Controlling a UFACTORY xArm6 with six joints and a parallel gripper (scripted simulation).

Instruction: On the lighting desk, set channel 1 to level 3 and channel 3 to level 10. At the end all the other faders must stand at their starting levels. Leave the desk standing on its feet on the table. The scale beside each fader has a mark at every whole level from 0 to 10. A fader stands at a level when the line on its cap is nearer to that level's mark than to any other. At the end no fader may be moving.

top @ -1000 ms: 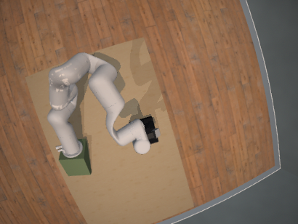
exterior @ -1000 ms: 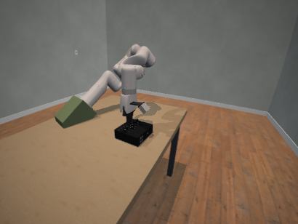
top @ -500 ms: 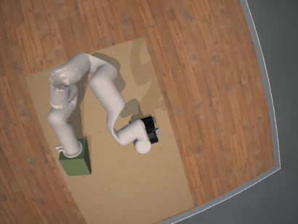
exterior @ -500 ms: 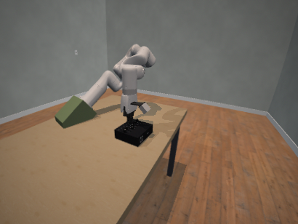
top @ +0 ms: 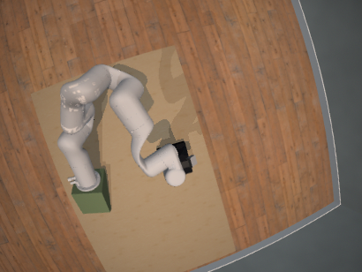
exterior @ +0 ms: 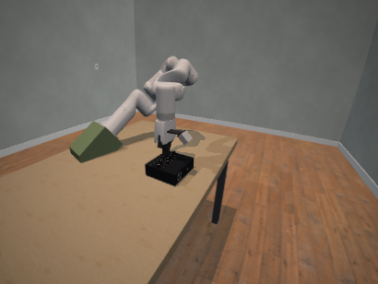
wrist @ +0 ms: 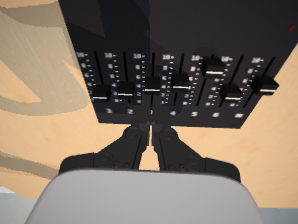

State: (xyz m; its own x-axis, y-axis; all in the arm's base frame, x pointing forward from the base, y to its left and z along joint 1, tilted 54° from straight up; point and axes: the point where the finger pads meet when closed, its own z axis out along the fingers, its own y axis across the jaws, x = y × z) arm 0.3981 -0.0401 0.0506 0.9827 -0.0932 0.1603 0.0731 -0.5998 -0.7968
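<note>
Now: hand 2 cm to the right of the channel 2 fader cap, 1 cm short of it and 1 cm above it. Also, from my hand: channel 1 cap 4 cm to the left, 1 cm below, 1 cm ahead; channel 3 cap 2 cm ahead, 1 cm below.
</note>
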